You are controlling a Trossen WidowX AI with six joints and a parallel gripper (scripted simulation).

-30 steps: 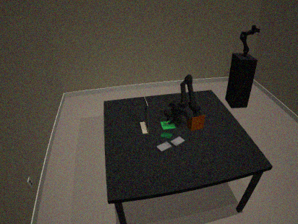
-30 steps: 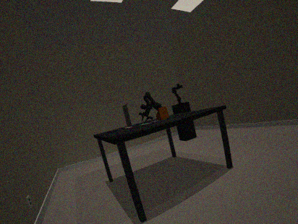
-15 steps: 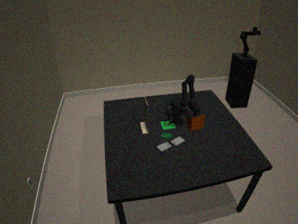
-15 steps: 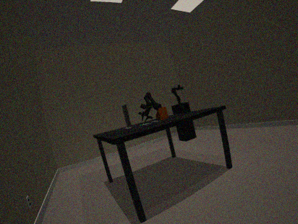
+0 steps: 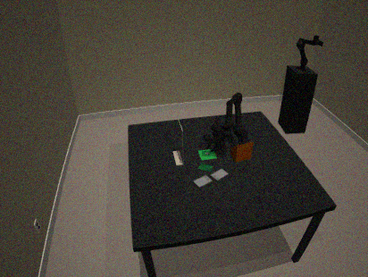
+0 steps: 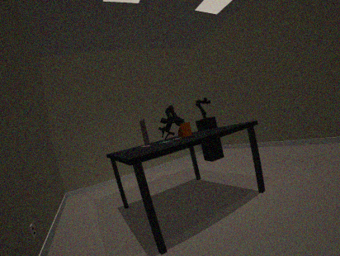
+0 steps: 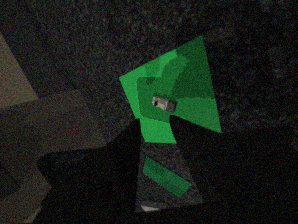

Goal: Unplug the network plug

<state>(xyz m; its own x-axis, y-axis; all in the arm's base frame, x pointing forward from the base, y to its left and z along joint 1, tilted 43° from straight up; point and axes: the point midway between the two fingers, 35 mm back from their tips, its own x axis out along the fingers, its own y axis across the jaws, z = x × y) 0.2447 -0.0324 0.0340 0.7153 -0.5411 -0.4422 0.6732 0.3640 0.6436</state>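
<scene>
My gripper tip is now 4 cm above the green marked square. Round my gripper tip: upright panel 21 cm ahead, 3 cm to the left, 9 cm above.
</scene>
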